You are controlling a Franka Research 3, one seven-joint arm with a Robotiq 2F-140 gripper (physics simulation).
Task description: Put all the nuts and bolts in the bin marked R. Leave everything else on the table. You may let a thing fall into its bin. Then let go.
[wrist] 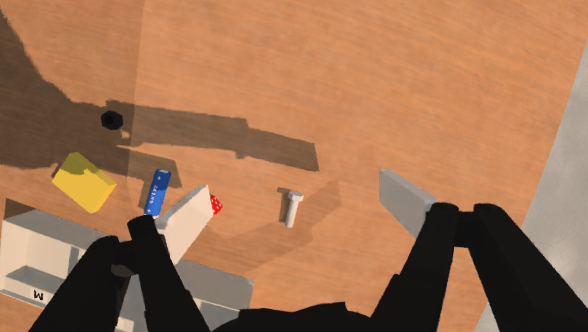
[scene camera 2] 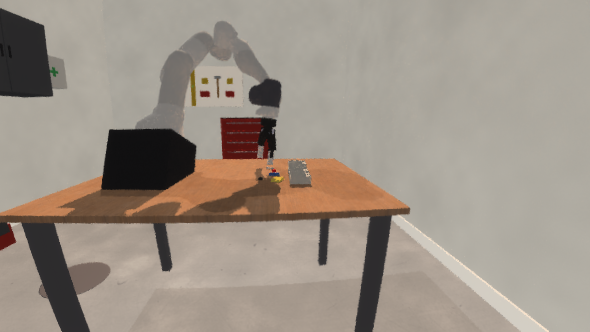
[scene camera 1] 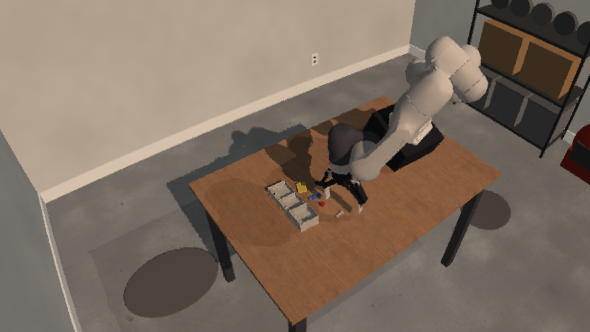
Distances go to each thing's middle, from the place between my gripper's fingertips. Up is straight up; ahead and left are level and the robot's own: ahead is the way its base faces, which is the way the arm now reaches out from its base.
Right now my hand is 4 cm short of the blue battery [wrist: 161,178], 13 cm to the left of it and 4 cm above it. The rest, counted from my hand: yellow block [wrist: 81,180] (5 cm ahead, 21 cm to the right, 4 cm below); grey three-compartment bin tray [scene camera 1: 300,213] (15 cm ahead, 14 cm to the right, 2 cm below).
